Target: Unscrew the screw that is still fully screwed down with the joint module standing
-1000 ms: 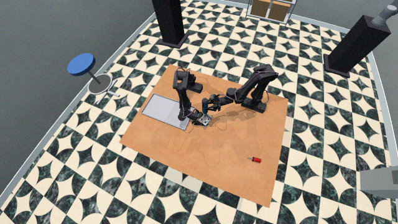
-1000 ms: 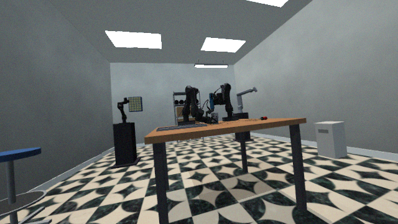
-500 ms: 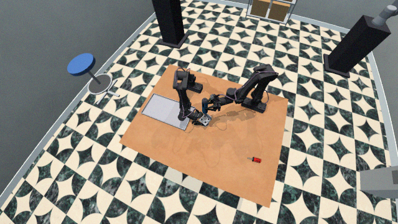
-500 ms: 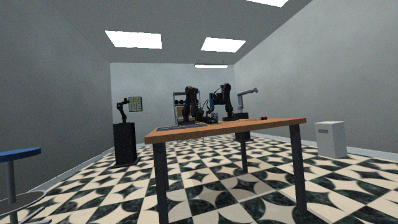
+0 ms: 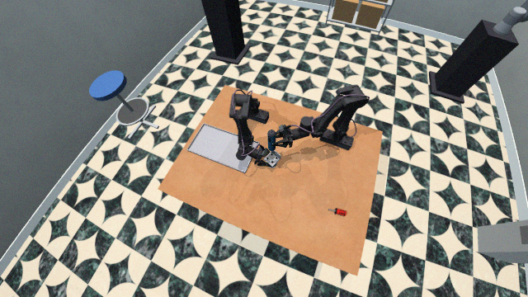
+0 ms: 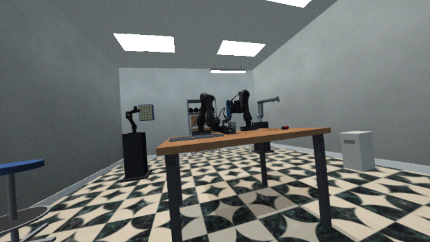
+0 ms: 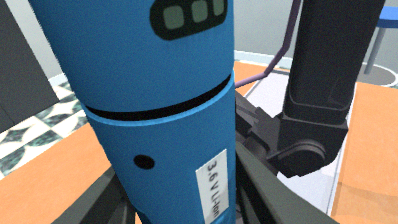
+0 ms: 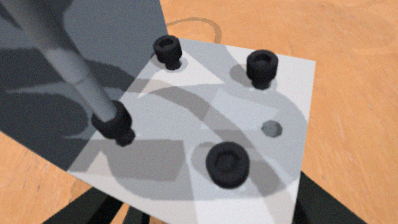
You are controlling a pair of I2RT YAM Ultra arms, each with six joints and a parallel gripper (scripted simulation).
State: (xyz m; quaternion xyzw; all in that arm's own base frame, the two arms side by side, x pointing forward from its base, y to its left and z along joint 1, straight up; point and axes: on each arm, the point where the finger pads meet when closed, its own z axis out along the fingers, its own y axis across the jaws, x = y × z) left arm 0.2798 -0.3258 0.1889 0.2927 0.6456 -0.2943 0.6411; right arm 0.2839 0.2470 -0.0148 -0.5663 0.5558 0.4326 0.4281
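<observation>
Right now my right hand is right at the round joint module. The rest, counted from my right hand: grey mat (1 cm ahead, 33 cm to the right, 2 cm below); then grey bracket (5 cm above); then screw (1 cm ahead, 2 cm to the right, 5 cm above).
</observation>
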